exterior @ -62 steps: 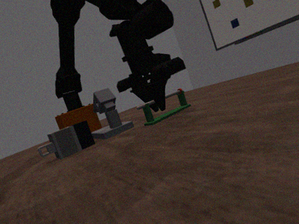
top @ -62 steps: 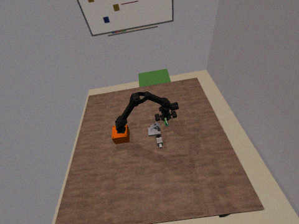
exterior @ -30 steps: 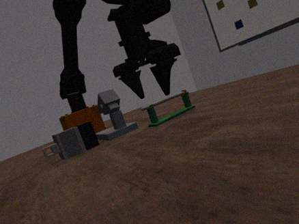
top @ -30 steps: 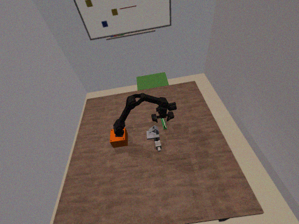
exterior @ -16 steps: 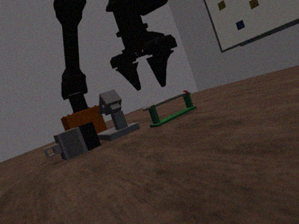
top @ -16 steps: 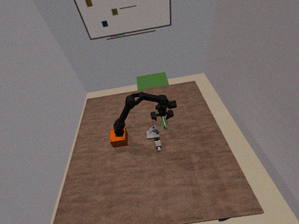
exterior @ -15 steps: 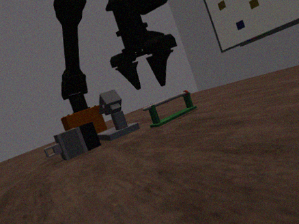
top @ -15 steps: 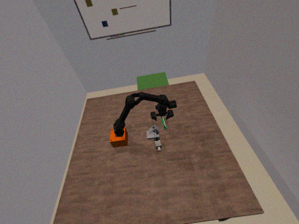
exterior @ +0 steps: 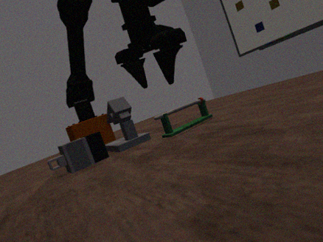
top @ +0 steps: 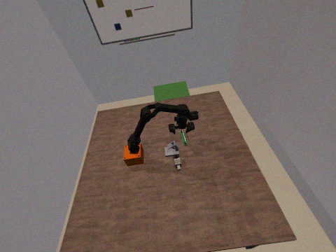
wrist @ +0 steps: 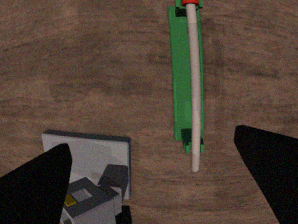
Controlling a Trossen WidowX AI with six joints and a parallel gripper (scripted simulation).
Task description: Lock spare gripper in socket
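Right now my gripper tip is 21 cm to the left of the spare gripper, 8 cm above it and 2 cm past it. Also, from my gripper tip: grey mount 9 cm to the right, 6 cm below, 6 cm behind; then green rack 8 cm below, 3 cm to the left, 2 cm ahead.
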